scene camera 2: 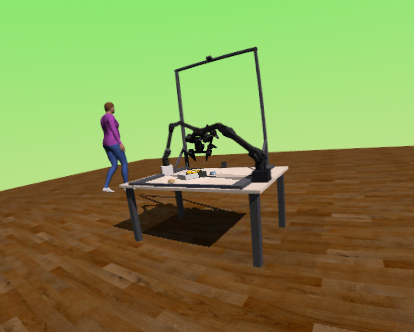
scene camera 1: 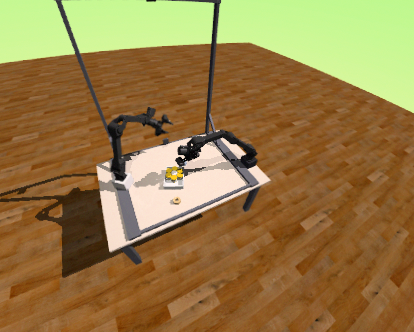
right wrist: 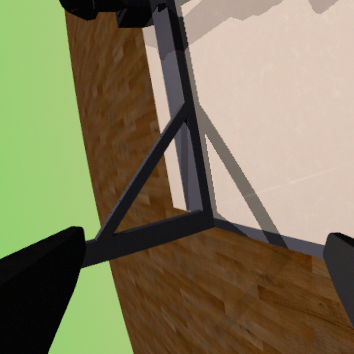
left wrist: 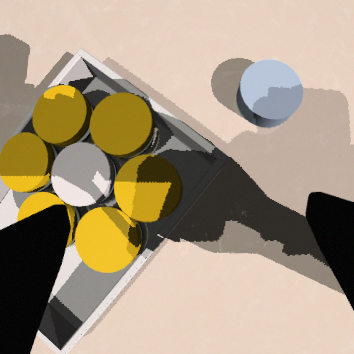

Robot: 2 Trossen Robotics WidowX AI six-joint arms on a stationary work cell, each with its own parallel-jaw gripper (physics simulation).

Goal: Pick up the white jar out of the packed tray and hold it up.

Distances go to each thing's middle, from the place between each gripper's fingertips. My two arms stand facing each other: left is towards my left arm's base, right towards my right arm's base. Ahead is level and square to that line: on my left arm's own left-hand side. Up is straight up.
Labels:
My right gripper is now 23 cm above the blue-grey round piece (left wrist: 269,91), 17 cm short of it and 6 cm to the right of it. Also, from my right hand: white jar (left wrist: 82,174): 30 cm ahead, 22 cm below, 3 cm to the right.
The white jar lies 100 mm below my left hand, 80 mm to the right of it and 10 mm ahead of it. The rest, counted from my left hand: blue-grey round piece: 110 mm below, 110 mm behind, 10 mm to the left.

